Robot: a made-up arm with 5 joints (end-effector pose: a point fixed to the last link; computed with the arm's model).
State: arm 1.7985 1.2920 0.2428 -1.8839 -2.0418
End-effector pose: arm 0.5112 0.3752 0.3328 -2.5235 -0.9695 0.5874
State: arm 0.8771 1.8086 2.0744 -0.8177 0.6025
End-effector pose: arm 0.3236 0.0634 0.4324 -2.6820 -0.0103 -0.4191
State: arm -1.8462 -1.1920 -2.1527 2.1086 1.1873
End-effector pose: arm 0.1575 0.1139 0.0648 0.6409 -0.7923 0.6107
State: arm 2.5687 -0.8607 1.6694 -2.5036 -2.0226
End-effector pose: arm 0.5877 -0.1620 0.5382 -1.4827 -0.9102 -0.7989
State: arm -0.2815 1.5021 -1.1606 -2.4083 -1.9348
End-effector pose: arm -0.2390 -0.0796 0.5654 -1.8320 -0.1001 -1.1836
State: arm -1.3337 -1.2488 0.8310 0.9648 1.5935
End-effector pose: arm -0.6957 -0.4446 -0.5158 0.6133 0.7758 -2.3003
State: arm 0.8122 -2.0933 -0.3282 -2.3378 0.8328
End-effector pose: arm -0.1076 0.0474 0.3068 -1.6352 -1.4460 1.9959
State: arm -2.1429 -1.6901 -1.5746 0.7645 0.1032
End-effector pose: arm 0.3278 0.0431 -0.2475 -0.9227 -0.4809 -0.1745
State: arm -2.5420 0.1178 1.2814 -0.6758 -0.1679
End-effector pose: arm 0.1101 0.0721 -0.5589 -0.5643 2.2384 0.8623
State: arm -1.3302 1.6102 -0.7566 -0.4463 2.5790
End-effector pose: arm -0.4219 0.2751 0.2651 0.0493 -1.0968 1.4952
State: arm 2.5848 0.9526 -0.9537 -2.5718 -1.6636
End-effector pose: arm 0.3200 0.0795 -0.1841 -0.9376 1.1208 2.0583
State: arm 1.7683 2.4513 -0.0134 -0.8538 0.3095
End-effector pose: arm 0.2667 -0.3026 0.3994 2.0339 -1.8348 1.3800
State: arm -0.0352 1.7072 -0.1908 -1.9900 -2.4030
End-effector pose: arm -0.1779 0.3096 0.6131 2.2349 0.6554 1.4956
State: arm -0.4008 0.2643 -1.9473 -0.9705 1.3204
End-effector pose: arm -0.6127 0.3432 0.1286 0.5483 1.6408 1.6397
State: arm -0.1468 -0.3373 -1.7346 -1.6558 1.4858
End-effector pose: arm -0.7632 -0.1459 0.2803 0.4957 -2.0485 -1.9795
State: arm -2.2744 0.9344 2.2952 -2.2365 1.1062
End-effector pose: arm 0.0087 -0.0979 -0.5208 1.4065 -0.5072 -2.2920
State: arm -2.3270 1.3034 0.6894 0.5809 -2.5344
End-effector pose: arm 0.2363 0.3867 -0.2470 -2.7322 -0.4390 -0.0700
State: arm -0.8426 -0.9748 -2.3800 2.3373 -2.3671
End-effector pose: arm -0.5249 0.1392 0.1066 0.1477 -1.2259 2.2733
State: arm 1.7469 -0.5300 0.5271 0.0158 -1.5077
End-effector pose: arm 0.3872 -0.2995 0.5259 -0.4573 1.2974 -1.0530
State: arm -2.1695 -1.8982 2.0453 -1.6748 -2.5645
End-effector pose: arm 0.3538 -0.2068 -0.0729 2.8206 -0.2582 0.8166
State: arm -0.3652 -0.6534 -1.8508 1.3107 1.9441
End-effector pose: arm -0.1408 0.3601 0.2935 1.3758 0.3932 1.0164
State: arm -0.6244 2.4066 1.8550 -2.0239 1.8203
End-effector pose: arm -0.5241 -0.0723 -0.0333 0.3495 1.5619 -1.9507
